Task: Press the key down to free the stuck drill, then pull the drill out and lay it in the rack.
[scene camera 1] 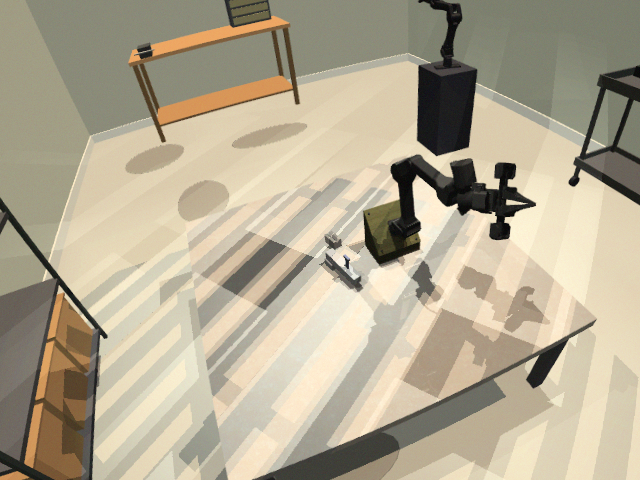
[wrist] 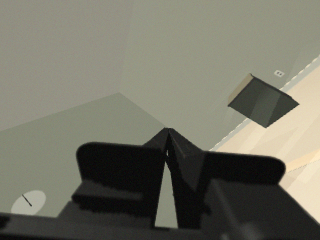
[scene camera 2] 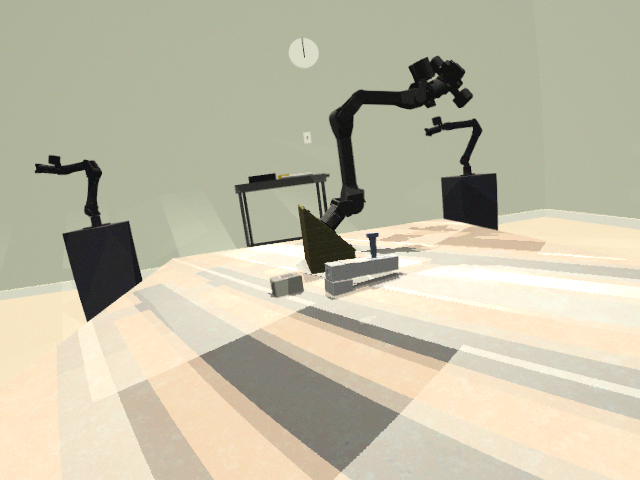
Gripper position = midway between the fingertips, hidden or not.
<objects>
The gripper shows in scene camera 1 (pixel 535 204), in the wrist view (pixel 167 132) and in scene camera 2 (pixel 462 75).
</objects>
